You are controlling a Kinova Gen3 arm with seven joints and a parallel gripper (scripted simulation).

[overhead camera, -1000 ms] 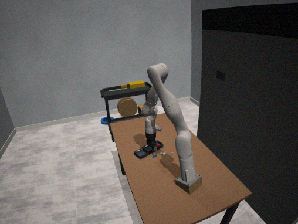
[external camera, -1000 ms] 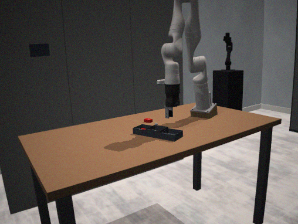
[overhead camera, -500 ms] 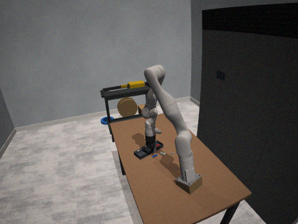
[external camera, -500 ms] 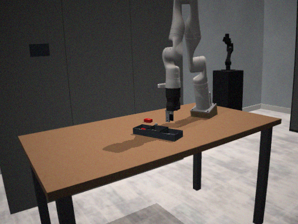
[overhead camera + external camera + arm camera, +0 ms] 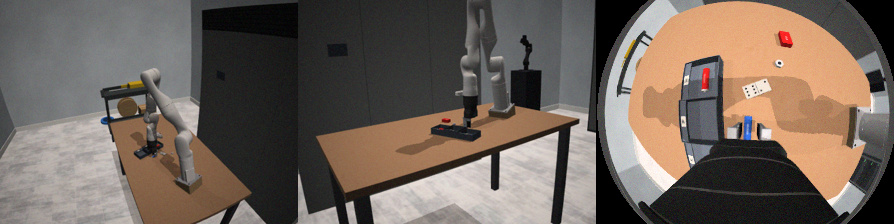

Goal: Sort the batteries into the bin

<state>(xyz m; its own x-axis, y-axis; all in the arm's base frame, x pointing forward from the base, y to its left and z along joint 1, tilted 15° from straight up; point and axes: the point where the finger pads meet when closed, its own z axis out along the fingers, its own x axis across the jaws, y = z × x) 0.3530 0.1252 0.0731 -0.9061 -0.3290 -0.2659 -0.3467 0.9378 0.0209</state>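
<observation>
Now: hand 3 cm above the blue battery. The rest, counted from my hand: red piece: 12 cm ahead, 5 cm to the right, 2 cm below; long bin: 9 cm ahead, 2 cm to the left, 1 cm below; white piece: 2 cm ahead, 7 cm to the right, 3 cm below.
</observation>
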